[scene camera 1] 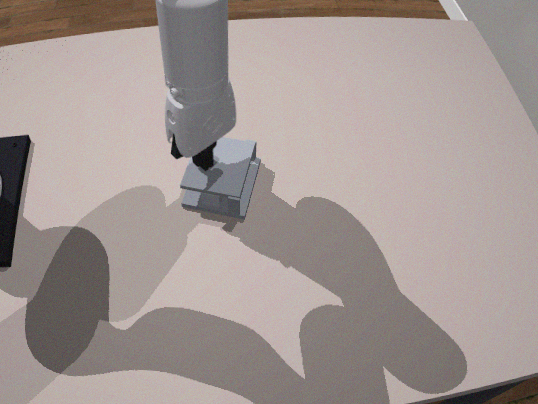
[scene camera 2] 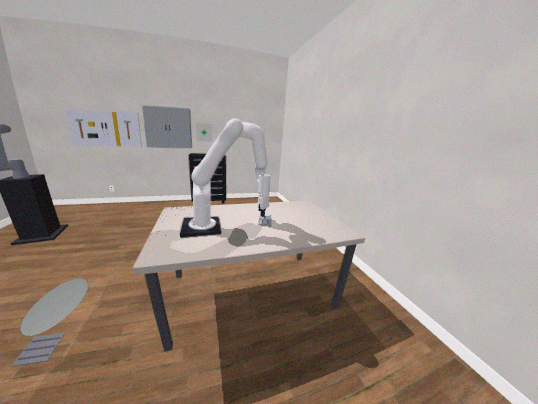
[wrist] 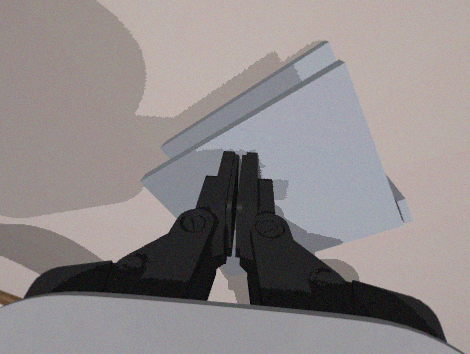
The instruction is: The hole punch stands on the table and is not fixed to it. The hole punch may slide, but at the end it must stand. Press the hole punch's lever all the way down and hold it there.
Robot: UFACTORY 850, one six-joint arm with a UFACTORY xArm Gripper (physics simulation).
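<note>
My gripper (scene camera 1: 203, 163) is visible, also in the wrist view (wrist: 240, 176). A grey-blue hole punch (scene camera 1: 234, 207) is visible too, and the wrist view has the punch as well (wrist: 317, 58).
</note>
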